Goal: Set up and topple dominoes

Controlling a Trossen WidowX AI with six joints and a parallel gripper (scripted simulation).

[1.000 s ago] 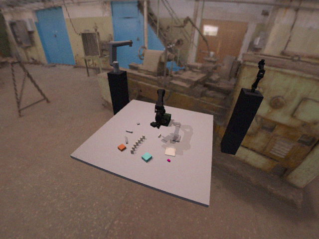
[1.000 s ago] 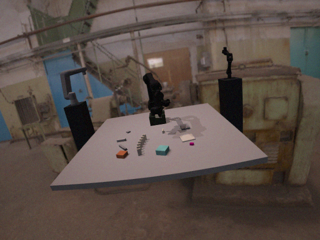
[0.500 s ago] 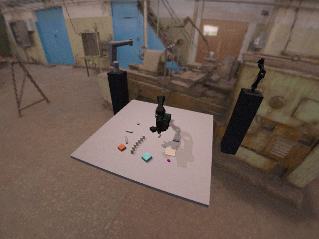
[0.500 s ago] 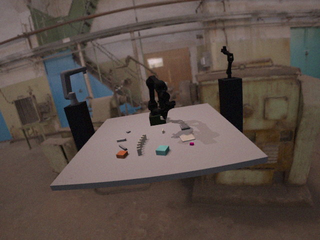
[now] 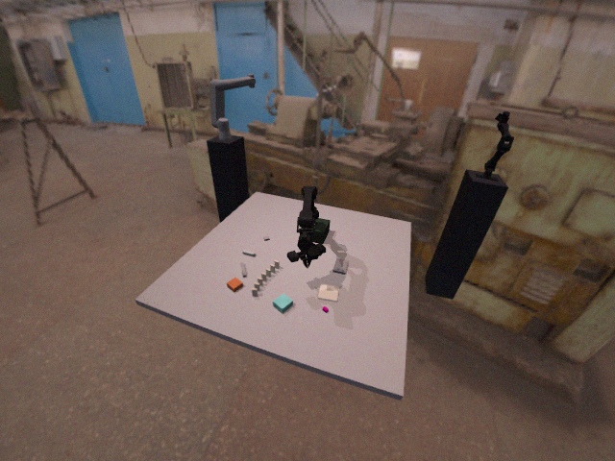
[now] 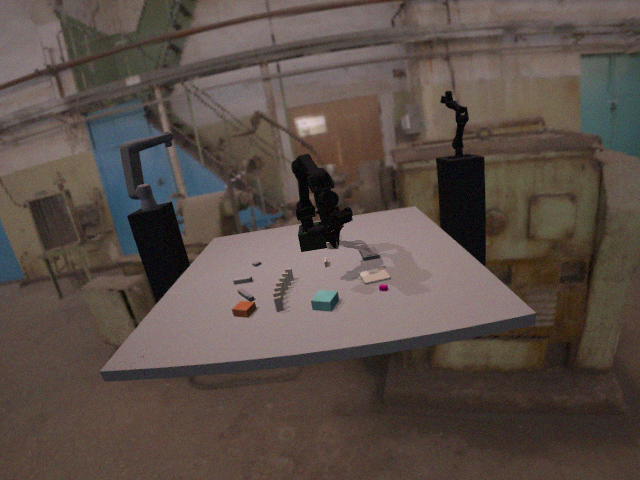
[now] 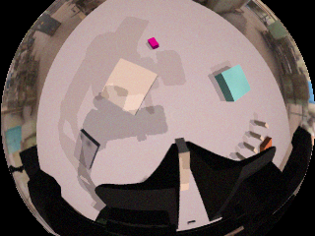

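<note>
Now: gripper tip 1 cm short of the cream tile, 12 cm to the right of it and 13 cm above it. Round my gripper tip: teal block 17 cm ahead, 7 cm to the right, 12 cm below; then grey tile 20 cm behind, 14 cm to the left, 13 cm below; then small magenta piece 13 cm ahead, 14 cm to the left, 13 cm below.
</note>
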